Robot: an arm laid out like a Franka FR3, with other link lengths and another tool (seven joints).
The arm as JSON. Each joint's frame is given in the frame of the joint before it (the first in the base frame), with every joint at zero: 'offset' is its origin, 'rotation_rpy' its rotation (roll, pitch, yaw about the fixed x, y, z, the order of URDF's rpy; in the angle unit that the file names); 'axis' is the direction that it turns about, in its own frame. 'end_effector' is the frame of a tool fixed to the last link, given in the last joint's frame.
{
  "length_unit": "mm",
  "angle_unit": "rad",
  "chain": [
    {
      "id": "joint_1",
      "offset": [
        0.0,
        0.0,
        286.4
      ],
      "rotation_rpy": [
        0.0,
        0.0,
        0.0
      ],
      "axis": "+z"
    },
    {
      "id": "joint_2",
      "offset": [
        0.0,
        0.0,
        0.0
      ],
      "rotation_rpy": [
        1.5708,
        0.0,
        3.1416
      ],
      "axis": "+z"
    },
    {
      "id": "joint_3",
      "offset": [
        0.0,
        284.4,
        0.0
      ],
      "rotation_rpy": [
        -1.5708,
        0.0,
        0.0
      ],
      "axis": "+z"
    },
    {
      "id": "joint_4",
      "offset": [
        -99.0,
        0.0,
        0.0
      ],
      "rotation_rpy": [
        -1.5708,
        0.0,
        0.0
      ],
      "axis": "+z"
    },
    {
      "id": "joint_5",
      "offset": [
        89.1,
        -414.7,
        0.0
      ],
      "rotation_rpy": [
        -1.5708,
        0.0,
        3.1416
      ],
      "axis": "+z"
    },
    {
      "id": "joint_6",
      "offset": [
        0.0,
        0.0,
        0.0
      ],
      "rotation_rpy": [
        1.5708,
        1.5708,
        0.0
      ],
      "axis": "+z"
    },
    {
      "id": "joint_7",
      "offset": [
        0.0,
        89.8,
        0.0
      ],
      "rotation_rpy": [
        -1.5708,
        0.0,
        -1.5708
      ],
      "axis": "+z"
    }
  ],
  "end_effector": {
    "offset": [
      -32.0,
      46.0,
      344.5
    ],
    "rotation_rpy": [
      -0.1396,
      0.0,
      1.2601
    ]
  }
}
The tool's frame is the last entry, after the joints.
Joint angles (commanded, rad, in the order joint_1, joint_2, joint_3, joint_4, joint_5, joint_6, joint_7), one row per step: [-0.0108 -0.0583 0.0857 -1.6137 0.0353 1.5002 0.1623]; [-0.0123 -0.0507 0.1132 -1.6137 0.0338 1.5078 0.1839]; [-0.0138 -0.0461 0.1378 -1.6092 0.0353 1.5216 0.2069]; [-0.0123 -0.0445 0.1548 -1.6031 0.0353 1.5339 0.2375]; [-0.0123 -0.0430 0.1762 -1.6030 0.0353 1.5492 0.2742]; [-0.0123 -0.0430 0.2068 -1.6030 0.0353 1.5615 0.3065]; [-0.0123 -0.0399 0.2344 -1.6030 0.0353 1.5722 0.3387]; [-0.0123 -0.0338 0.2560 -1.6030 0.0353 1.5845 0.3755]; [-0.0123 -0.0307 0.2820 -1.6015 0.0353 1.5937 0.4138]
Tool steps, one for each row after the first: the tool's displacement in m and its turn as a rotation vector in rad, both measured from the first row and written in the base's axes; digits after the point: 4 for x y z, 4 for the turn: [0.0012 0.0145 -0.0040 -0.0035 0.0004 0.0042]; [0.0054 0.0288 -0.0030 -0.0023 -0.0124 0.0039]; [0.0102 0.0397 0.0006 -0.0018 -0.0283 -0.0085]; [0.0140 0.0523 0.0014 -0.0014 -0.0411 -0.0243]; [0.0147 0.0706 0.0028 -0.0007 -0.0523 -0.0263]; [0.0149 0.0871 0.0021 0.0003 -0.0588 -0.0313]; [0.0166 0.1000 -0.0001 0.0022 -0.0636 -0.0469]; [0.0164 0.1154 -0.0001 0.0043 -0.0696 -0.0595]
